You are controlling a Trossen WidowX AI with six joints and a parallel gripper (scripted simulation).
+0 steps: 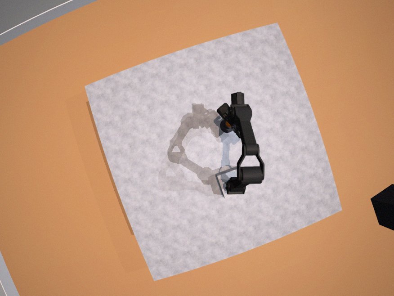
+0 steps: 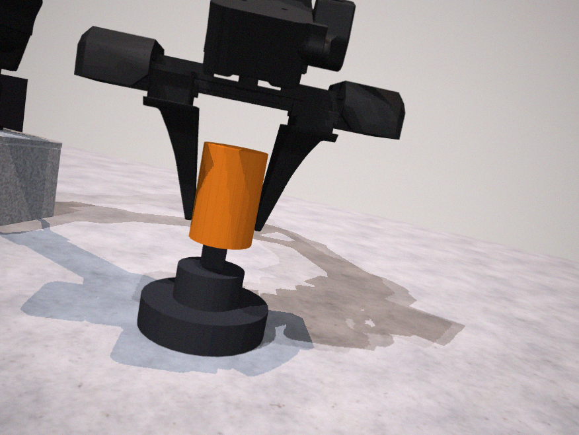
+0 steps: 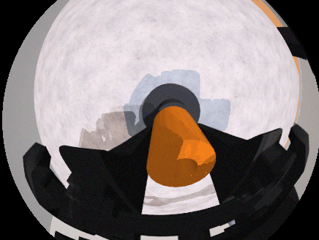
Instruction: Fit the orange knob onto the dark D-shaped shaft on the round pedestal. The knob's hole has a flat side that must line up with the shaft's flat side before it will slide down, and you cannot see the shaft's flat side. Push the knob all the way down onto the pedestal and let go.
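The orange knob is 2 cm above my gripper tip. The rest, counted from my gripper tip: round pedestal: 4 cm below.
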